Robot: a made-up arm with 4 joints.
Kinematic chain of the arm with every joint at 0, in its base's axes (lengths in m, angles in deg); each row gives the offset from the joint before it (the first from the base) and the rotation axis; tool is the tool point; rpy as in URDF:
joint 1: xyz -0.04 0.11 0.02 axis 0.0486 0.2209 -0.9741
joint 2: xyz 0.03 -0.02 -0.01 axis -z
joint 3: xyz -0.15 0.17 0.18 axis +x
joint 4: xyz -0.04 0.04 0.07 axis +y
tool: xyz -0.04 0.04 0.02 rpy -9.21 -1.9 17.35
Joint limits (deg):
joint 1: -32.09..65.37
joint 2: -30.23..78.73
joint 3: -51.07..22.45
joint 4: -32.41..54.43
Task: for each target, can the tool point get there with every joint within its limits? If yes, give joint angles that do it. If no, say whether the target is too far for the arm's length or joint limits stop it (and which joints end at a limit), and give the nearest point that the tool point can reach.
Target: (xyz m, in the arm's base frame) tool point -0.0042 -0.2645 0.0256
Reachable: no: joint limits stop it (at a limit: joint 1, joint 2, joint 3, joint 4) | nearest point 0.3226 -0.0755 0.1079 | short by 0.386 m
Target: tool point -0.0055 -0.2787 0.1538
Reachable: no: joint limits stop it (at a limit: joint 1, joint 2, joint 4) | nearest point 0.3246 -0.0760 0.1436 | short by 0.387 m
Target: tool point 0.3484 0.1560 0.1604
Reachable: yes | joints 45.46 68.24 -40.61 6.05
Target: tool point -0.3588 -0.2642 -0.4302
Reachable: no: too far | nearest point -0.3702 0.0307 0.1280 | short by 0.631 m
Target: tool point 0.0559 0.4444 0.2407
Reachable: yes | joints 1.14 49.04 -22.57 -2.43
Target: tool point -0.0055 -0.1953 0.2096
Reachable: no: joint limits stop it (at a limit: joint 1, joint 2, joint 3, joint 4) | nearest point 0.2810 -0.0127 0.2567 | short by 0.343 m
